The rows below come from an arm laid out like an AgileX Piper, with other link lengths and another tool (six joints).
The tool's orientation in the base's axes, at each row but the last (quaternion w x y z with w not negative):
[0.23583, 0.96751, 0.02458, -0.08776]
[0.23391, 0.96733, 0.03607, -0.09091]
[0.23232, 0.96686, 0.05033, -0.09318]
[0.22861, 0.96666, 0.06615, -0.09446]
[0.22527, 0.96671, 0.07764, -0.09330]
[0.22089, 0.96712, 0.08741, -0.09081]
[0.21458, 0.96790, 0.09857, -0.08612]
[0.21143, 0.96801, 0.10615, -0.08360]
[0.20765, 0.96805, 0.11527, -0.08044]
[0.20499, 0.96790, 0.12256, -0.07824]
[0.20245, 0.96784, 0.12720, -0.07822]
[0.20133, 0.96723, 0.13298, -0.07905]
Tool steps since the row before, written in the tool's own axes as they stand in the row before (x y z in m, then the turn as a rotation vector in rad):
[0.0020, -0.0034, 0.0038, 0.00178, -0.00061, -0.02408]
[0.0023, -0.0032, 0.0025, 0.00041, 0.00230, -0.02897]
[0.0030, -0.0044, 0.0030, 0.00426, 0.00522, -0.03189]
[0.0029, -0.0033, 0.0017, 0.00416, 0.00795, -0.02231]
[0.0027, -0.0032, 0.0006, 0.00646, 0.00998, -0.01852]
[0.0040, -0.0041, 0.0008, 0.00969, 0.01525, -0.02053]
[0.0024, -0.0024, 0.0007, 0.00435, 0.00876, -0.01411]
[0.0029, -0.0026, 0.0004, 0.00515, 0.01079, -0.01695]
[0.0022, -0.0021, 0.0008, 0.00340, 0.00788, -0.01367]
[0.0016, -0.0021, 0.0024, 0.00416, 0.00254, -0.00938]
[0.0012, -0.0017, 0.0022, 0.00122, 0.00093, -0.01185]
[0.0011, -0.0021, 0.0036, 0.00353, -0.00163, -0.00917]
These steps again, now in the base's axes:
[0.0011, 0.0013, -0.0052, 0.00551, 0.01164, 0.02043]
[0.0015, 0.0018, -0.0041, 0.00527, 0.01127, 0.02627]
[0.0018, 0.0027, -0.0052, 0.00990, 0.01023, 0.02932]
[0.0020, 0.0024, -0.0035, 0.00881, 0.00344, 0.02211]
[0.0019, 0.0029, -0.0025, 0.01088, 0.00019, 0.01913]
[0.0029, 0.0038, -0.0033, 0.01539, -0.00318, 0.02239]
[0.0017, 0.0022, -0.0021, 0.00795, -0.00101, 0.01518]
[0.0021, 0.0026, -0.0020, 0.00954, -0.00147, 0.01836]
[0.0015, 0.0019, -0.0020, 0.00676, -0.00060, 0.01464]
[0.0007, 0.0012, -0.0033, 0.00562, 0.00251, 0.00860]
[0.0005, 0.0009, -0.0029, 0.00261, 0.00432, 0.01083]
[0.0001, 0.0006, -0.0043, 0.00380, 0.00600, 0.00698]

